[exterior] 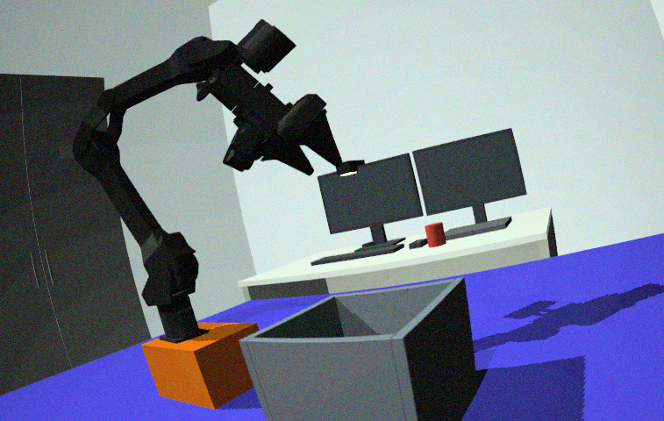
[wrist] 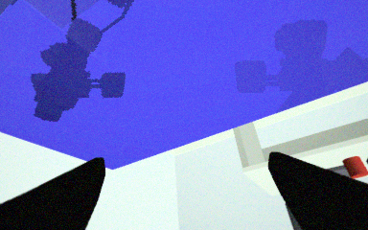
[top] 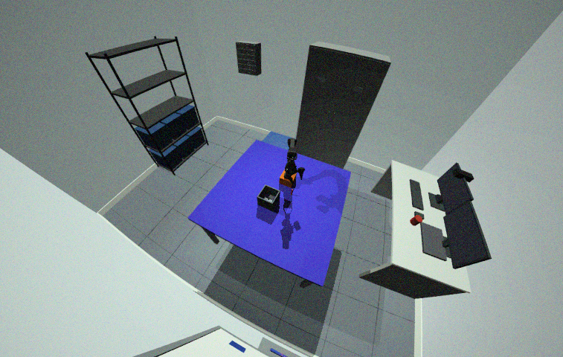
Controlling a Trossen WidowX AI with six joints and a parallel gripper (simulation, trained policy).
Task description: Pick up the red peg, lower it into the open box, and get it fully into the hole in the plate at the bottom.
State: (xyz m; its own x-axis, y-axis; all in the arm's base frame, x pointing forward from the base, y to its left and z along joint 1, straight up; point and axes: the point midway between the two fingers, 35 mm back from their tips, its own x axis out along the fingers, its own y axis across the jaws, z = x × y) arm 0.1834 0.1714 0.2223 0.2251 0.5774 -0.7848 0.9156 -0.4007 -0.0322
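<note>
Right now my gripper tip is 250 mm above the red peg, 50 mm to the left of it and 40 mm past it.
</note>
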